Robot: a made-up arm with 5 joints.
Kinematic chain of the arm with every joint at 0, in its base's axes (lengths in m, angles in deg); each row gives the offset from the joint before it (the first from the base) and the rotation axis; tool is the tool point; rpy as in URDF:
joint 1: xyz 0.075 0 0.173 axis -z
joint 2: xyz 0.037 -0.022 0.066 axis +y
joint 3: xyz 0.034 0 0.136 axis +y
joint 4: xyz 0.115 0 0.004 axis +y
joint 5: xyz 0.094 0.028 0 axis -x
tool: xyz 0 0 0 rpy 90 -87.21 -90
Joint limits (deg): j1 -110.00..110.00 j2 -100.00..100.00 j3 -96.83..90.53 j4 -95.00..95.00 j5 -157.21..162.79
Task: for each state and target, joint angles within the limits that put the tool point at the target. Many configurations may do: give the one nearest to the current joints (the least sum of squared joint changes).
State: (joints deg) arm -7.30 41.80 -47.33 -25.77 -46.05
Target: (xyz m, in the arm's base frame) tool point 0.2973 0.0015 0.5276
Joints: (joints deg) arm 1.16 18.57 -61.08 -30.41 -46.05
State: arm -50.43 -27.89 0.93 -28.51 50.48
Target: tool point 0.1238 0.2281 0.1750
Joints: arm -76.45 22.92 40.13 -9.78 50.48
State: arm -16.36 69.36 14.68 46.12 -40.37
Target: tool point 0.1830 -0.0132 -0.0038
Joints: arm 10.13 97.04 -2.09 29.55 -40.37
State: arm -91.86 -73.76 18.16 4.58 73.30
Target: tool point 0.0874 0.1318 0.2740
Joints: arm -82.03 -57.24 65.78 26.57 73.30
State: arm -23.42 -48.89 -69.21 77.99 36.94
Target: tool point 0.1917 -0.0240 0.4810
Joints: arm 14.51 -25.97 -53.34 84.75 36.94
